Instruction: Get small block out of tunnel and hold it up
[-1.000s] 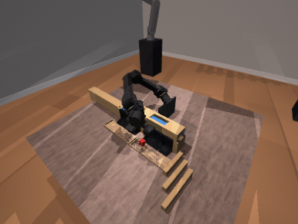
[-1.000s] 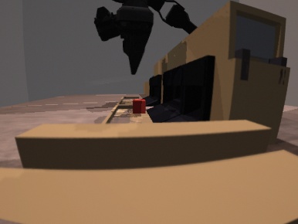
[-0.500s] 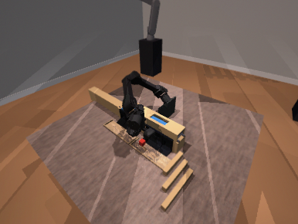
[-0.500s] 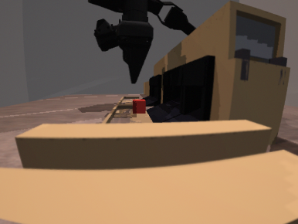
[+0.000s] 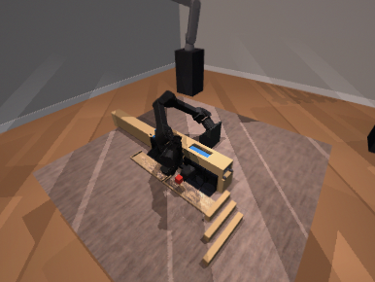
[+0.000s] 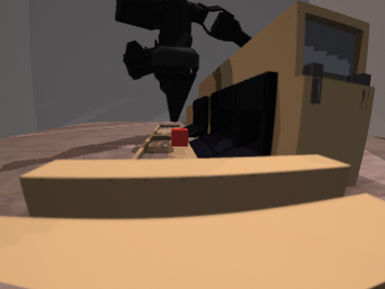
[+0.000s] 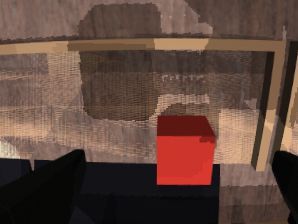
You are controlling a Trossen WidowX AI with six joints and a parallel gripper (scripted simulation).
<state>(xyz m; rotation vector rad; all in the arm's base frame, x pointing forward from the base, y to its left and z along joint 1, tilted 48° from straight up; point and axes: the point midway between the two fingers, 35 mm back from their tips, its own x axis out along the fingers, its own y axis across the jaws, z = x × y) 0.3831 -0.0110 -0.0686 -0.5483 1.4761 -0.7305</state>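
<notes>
Now: gripper tip 3 cm above the red block and 1 cm past it. The rest, counted from my gripper tip: tan covered tunnel (26 cm to the right, 13 cm behind, 2 cm above).
</notes>
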